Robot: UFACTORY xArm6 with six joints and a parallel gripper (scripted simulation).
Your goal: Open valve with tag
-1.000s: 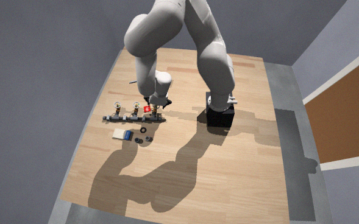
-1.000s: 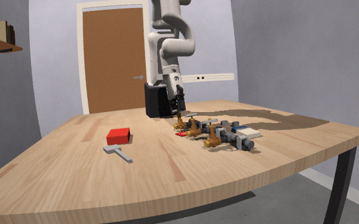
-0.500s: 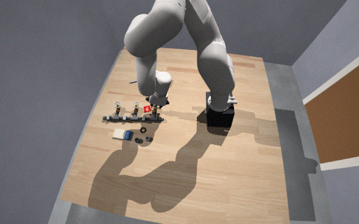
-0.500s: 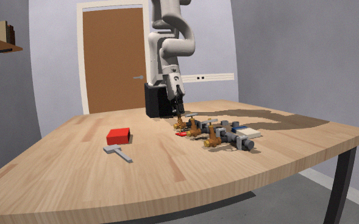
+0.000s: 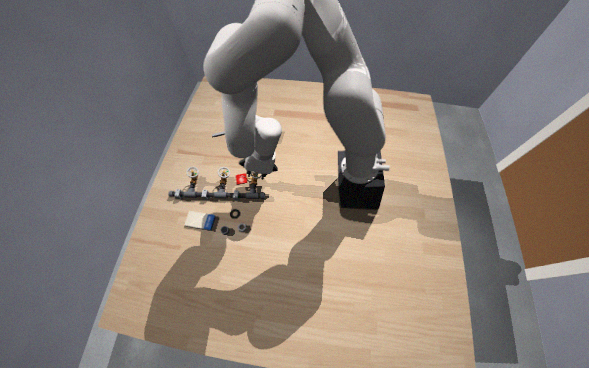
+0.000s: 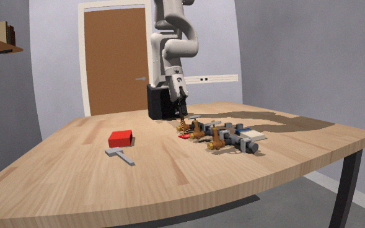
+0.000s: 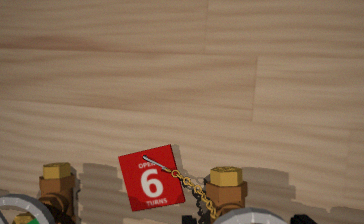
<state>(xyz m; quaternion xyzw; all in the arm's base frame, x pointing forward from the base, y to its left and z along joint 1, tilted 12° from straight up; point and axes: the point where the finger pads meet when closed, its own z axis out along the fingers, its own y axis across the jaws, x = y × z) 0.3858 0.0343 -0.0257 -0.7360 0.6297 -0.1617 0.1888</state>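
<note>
Now: the red tag 80 mm ahead of my hand, 10 mm to the right of it and 80 mm below it. The rest, counted from my hand: grey hammer-like tool (210 mm ahead, 240 mm to the right, 80 mm below); grey box (190 mm ahead, 210 mm to the left, 70 mm below); red box (50 mm ahead, 250 mm to the right, 70 mm below).
</note>
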